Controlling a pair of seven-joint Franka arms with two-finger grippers.
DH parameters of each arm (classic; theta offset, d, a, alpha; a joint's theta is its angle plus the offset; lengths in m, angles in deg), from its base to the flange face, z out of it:
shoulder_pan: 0 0.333 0 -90
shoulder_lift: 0 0 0 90
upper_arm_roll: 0 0.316 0.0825 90
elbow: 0 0 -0.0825 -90
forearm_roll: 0 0.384 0 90
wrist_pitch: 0 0 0.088 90
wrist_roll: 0 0.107 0 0
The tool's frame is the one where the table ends.
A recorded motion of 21 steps. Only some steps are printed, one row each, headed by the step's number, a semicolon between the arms.
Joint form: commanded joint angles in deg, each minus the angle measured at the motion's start. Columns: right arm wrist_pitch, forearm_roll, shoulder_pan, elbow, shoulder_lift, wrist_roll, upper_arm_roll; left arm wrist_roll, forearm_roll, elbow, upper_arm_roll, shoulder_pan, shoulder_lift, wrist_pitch.
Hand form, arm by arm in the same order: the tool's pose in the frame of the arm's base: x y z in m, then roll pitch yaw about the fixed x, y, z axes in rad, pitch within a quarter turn. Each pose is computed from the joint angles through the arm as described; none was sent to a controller.
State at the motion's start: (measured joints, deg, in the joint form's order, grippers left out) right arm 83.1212 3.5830 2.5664 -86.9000 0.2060 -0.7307 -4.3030; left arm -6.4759 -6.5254 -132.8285 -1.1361 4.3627 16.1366 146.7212
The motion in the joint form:
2: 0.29 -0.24 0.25 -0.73 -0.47 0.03 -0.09; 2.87 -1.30 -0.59 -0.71 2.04 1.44 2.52
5: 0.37 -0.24 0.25 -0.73 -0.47 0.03 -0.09; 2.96 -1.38 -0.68 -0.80 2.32 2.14 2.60
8: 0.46 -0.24 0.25 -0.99 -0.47 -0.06 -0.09; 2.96 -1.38 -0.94 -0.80 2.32 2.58 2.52
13: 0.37 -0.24 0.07 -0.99 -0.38 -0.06 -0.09; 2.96 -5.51 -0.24 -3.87 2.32 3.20 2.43
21: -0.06 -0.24 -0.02 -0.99 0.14 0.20 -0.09; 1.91 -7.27 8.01 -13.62 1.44 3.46 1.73
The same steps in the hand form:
2: 0.5412 -0.0082 0.6368 -3.0820 0.0681 -0.0085; 0.5151 0.0434 0.2038 3.0682 0.0402 0.2608
5: 0.5414 -0.0082 0.6369 -3.0820 0.0667 -0.0086; 0.5129 0.0449 0.1971 3.0690 0.0525 0.2640
8: 0.5415 -0.0082 0.6350 -3.0818 0.0696 -0.0071; 0.5098 0.0446 0.1915 3.0710 0.0660 0.2640
13: 0.5418 -0.0099 0.6340 -3.0819 0.0727 -0.0102; 0.5147 0.0178 0.1903 3.0204 0.0771 0.2737
21: 0.5436 -0.0106 0.6285 -3.0827 0.0896 -0.0159; 0.5639 -0.0837 0.2438 2.9131 -0.0308 0.1457

